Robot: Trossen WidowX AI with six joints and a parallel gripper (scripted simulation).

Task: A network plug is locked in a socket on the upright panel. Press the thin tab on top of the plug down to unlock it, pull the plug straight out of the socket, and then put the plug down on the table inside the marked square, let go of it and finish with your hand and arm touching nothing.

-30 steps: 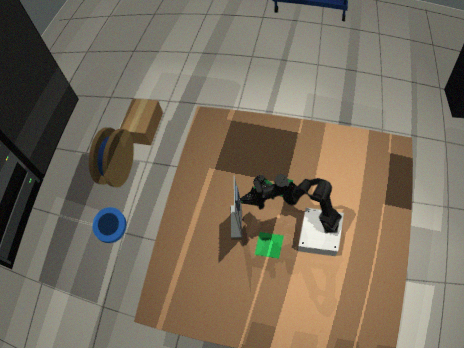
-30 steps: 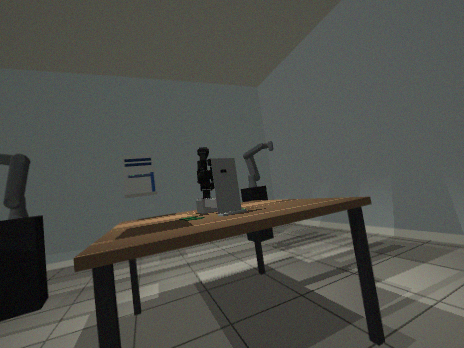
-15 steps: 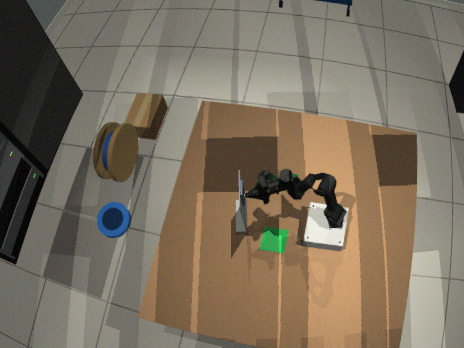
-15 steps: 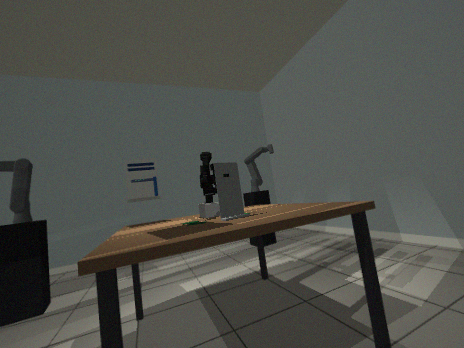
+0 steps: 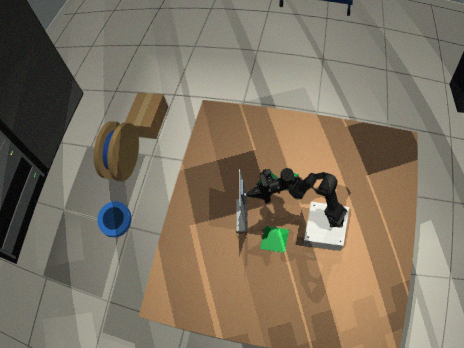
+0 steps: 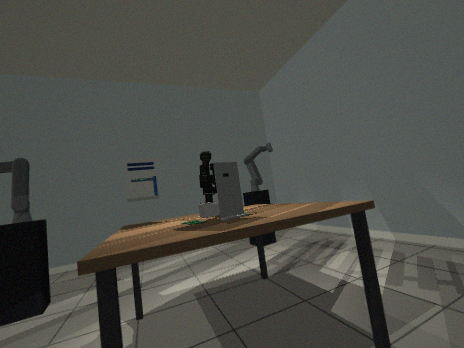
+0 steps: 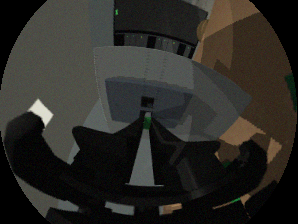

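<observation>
Now: the green marked square 25 cm below my gripper tip, 12 cm to the left of it and 12 cm behind it. From my gripper tip the other things lie so: plug (right at my gripper tip); then grey upright panel (10 cm below, 3 cm ahead).
</observation>
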